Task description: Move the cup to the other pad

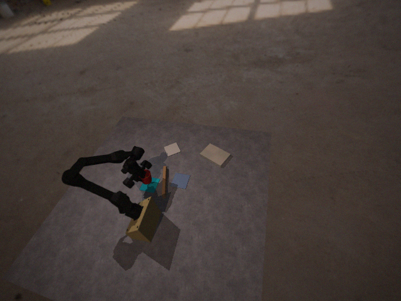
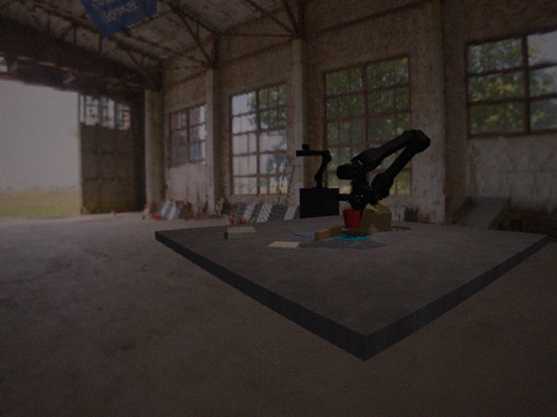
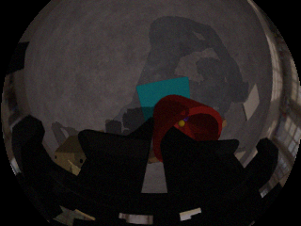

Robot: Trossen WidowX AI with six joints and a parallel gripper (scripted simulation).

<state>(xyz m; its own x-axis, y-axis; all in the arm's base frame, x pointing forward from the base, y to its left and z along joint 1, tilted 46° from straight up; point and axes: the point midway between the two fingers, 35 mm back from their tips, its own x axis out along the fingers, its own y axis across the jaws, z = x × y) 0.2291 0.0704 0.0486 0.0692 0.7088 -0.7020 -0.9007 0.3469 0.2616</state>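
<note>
Now: the teal block 90 mm below my gripper tip, 20 mm to the right of it and 20 mm ahead of it. The rest, counted from my gripper tip: red cup (30 mm ahead, 20 mm to the right); wooden bar (120 mm to the right, 70 mm below, 50 mm ahead).
</note>
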